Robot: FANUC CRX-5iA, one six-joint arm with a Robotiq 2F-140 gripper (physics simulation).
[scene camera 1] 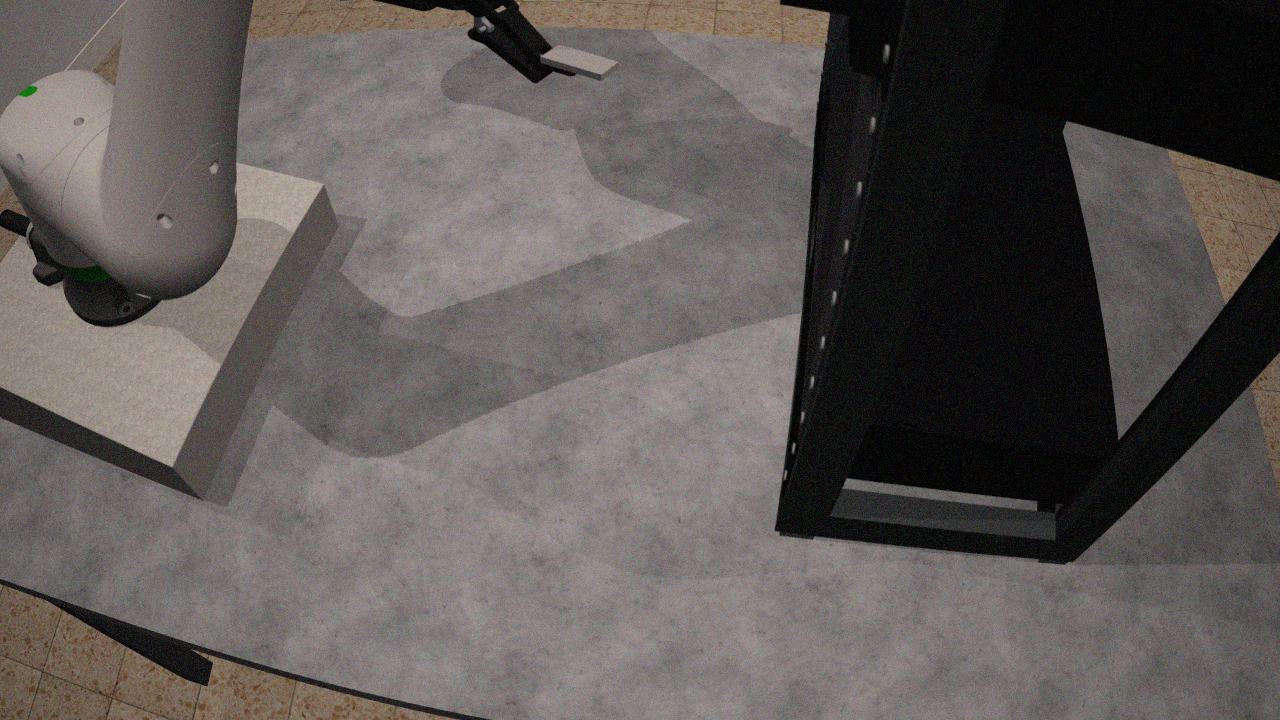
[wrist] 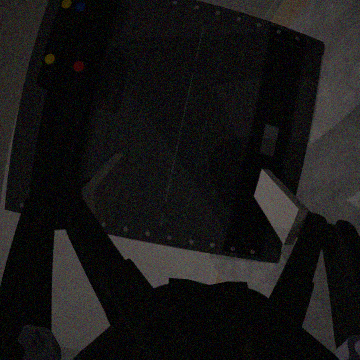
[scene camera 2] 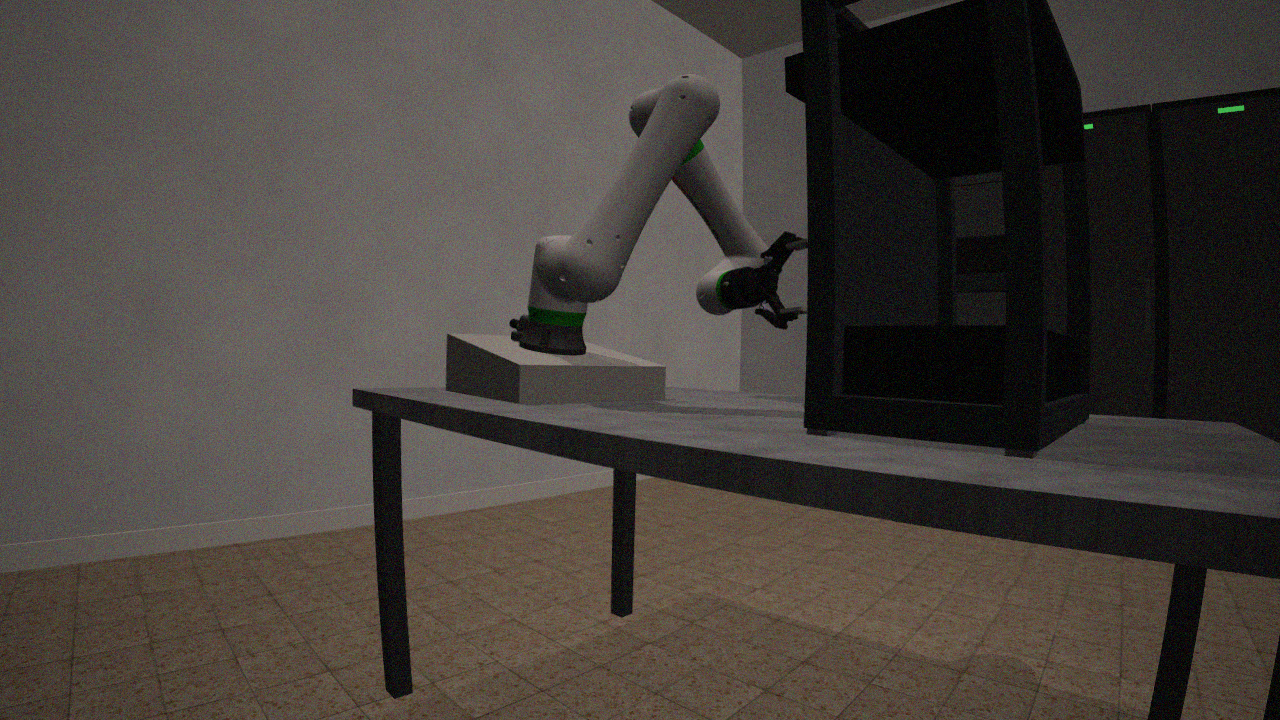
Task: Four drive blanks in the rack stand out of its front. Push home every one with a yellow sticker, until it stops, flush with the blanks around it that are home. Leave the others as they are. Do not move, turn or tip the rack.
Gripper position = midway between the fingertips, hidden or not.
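Note:
A black rack (scene camera 1: 951,338) is there to be seen, and the wrist view has the black rack (wrist: 96,85) as well. Scene camera 2 shows me the black rack (scene camera 2: 893,113) too, and in that same view I see my gripper (scene camera 2: 810,275). In the wrist view I also find my gripper (wrist: 191,175).

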